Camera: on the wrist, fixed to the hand. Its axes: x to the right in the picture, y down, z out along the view.
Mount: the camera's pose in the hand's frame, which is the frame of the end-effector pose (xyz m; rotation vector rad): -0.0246 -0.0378 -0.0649 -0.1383 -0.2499 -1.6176
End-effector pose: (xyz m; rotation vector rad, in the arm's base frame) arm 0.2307 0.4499 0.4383 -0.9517 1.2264 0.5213
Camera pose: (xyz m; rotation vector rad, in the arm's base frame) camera 0.2173 0.3793 0.4712 -1.5783 -0.0536 -0.5709
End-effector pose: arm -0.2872 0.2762 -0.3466 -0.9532 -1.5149 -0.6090
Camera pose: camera -0.2838 0.1976 -0.3537 0.3657 -2.3068 -1.7441
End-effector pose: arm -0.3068 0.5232 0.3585 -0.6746 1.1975 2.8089
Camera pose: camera -0.2530 0.5088 0.3025 -0.7256 0.1104 1.4680
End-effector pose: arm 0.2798 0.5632 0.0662 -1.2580 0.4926 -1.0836
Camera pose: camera 0.2020 0.5537 0.0760 -1.8641 -0.8754 -2.1340
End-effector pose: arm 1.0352 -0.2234 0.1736 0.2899 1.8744 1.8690
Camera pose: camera 1.0328 -0.2940 0.1381 -0.7901 1.0408 0.7118
